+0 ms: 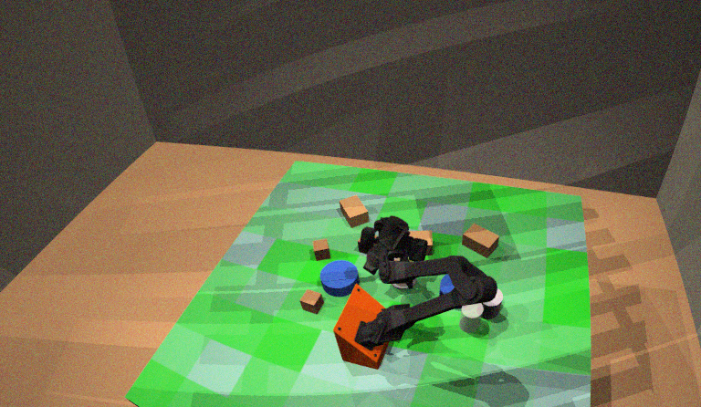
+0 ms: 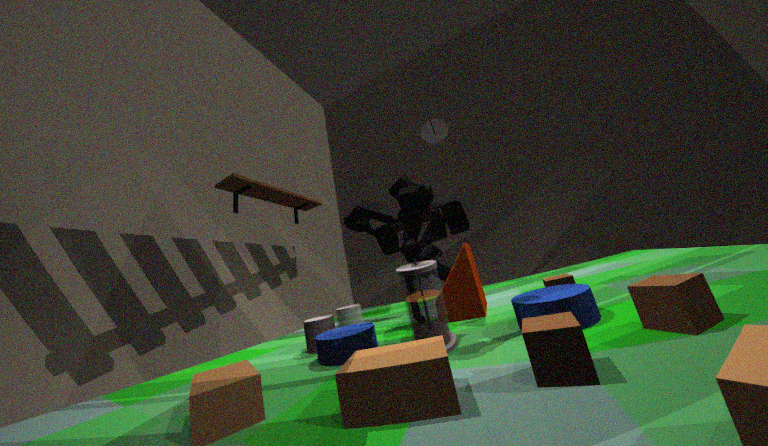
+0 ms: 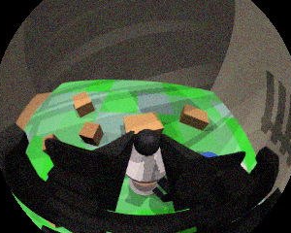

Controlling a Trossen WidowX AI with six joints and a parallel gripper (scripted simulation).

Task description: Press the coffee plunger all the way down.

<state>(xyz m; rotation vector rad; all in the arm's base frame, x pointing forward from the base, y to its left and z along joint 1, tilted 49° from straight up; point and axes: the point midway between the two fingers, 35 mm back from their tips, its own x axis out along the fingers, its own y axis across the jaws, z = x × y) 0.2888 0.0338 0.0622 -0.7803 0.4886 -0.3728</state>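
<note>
The coffee press is 4 cm behind my gripper tip, 1 cm to the right of it and 8 cm below it.
</note>
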